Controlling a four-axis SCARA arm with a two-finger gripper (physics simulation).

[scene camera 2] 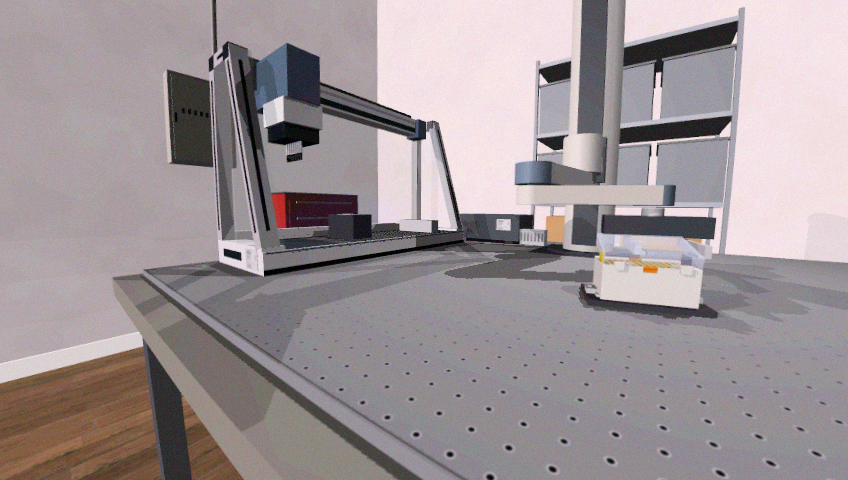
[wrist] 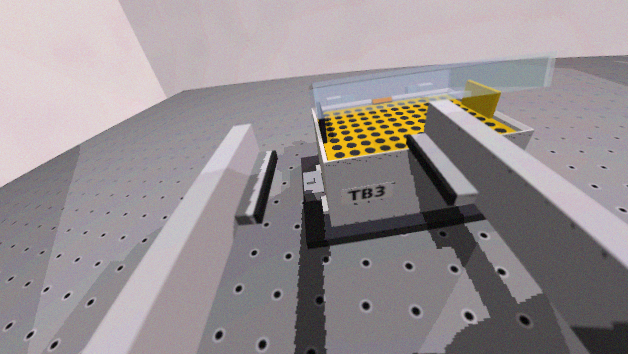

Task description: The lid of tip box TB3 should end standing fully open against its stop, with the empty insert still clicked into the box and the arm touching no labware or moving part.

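Seen in the pictures: gripper, fingertip midpoint: (scene camera 2: 672,250) (wrist: 339,131); arm's base at its link origin: (scene camera 2: 586,254).
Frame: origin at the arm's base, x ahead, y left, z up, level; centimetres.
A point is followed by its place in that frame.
Tip box TB3 (scene camera 2: 648,291) {y 17.4, x 60.5, z 3.9 cm} (wrist: 370,212) {y 18.5, x 51.5, z 2.9 cm} is a white box on a dark base. Its clear lid (scene camera 2: 687,255) {y 21.5, x 59.1, z 9.2 cm} (wrist: 380,89) {y 18.2, x 52.1, z 10.6 cm} is partly raised and tilted over the far part of the box in the wrist view; its exact angle is hard to tell. The yellow insert (scene camera 2: 660,262) {y 18.8, x 52.1, z 7.0 cm} (wrist: 370,131) {y 18.5, x 55.0, z 7.0 cm} with rows of dark holes lies level inside the box rim. My gripper (wrist: 339,131) {y 20.2, x 51.2, z 8.9 cm} is shut on nothing, its fingers parallel with a gap between them. The right finger overlaps the box in the wrist view; contact with box or lid cannot be told. The fingers are hidden in the scene view.
The dark arm head (scene camera 2: 657,227) {y 18.2, x 39.6, z 12.0 cm} is just above the lid in the scene view. A gantry machine (scene camera 2: 238,148) {y -54.2, x 85.1, z 27.9 cm} stands at the left of the table (scene camera 2: 416,333) {y -3.4, x 86.9, z 1.3 cm}. A small white rack (scene camera 2: 532,237) {y -19.9, x -4.4, z 4.3 cm} and a dark container (scene camera 2: 487,227) {y -38.6, x -3.5, z 7.3 cm} stand behind. A yellow panel (wrist: 485,99) {y 10.9, x 57.2, z 8.0 cm} stands upright by the box.
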